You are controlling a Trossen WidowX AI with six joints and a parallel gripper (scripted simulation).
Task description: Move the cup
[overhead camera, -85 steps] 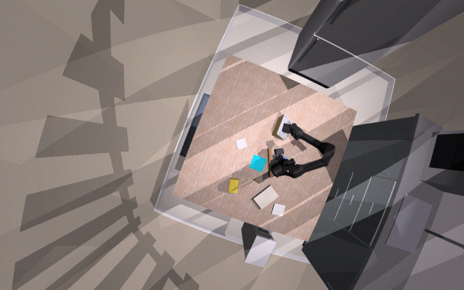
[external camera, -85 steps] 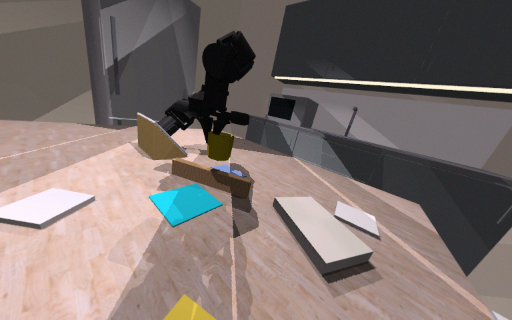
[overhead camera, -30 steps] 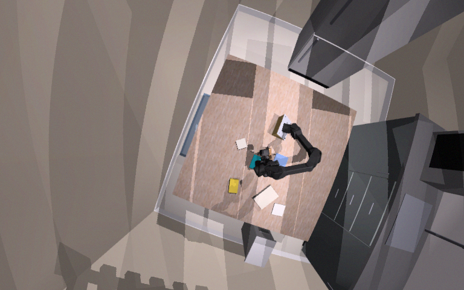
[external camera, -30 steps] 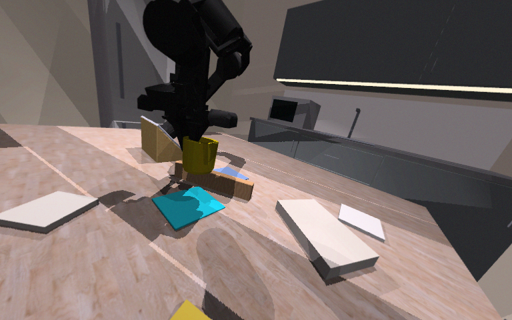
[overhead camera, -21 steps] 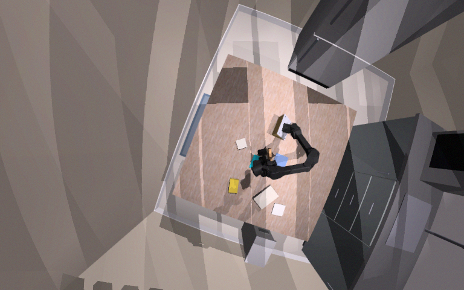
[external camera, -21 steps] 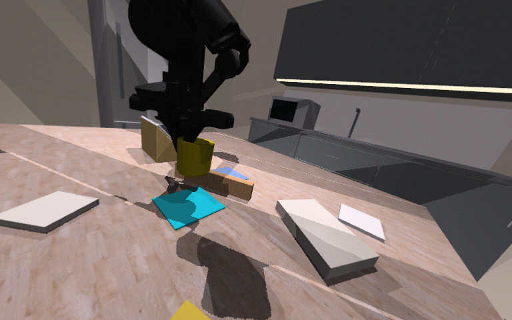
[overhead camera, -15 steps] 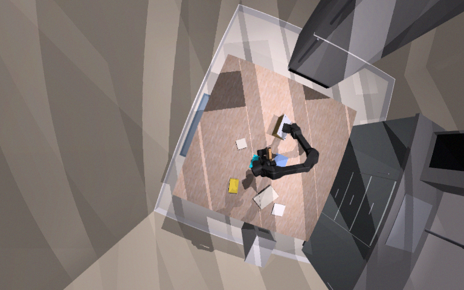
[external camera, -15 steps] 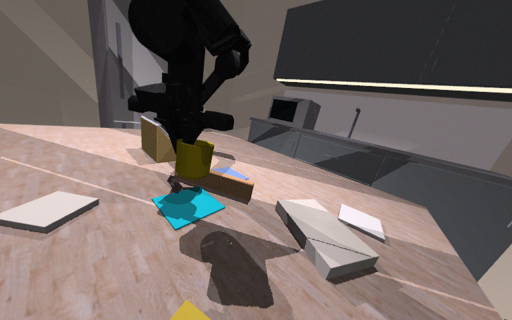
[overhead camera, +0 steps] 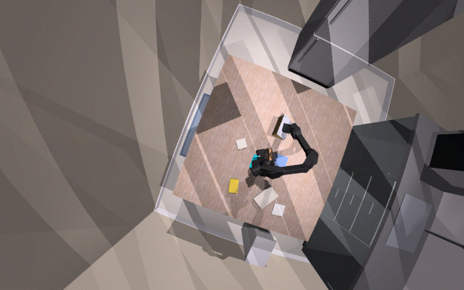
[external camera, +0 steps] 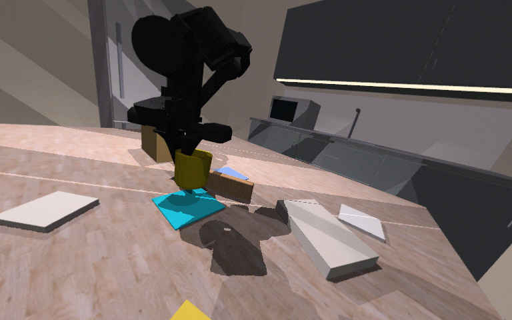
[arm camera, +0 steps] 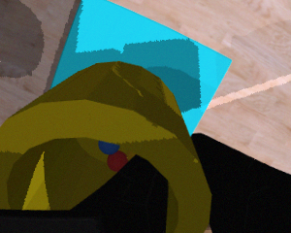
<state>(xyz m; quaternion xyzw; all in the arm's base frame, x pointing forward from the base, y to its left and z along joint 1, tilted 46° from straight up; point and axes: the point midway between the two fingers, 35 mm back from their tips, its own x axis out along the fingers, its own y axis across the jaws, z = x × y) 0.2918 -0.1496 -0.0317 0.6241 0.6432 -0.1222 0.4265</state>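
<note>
My gripper tip is 30 mm short of the blue marble, 20 mm to the right of it and 20 mm above it. Also, from my gripper tip: cup 20 mm ahead, 10 mm to the left; red marble 30 mm to the left, 20 mm below, 20 mm ahead; cyan pad 100 mm below, 30 mm ahead, 10 mm to the left.
</note>
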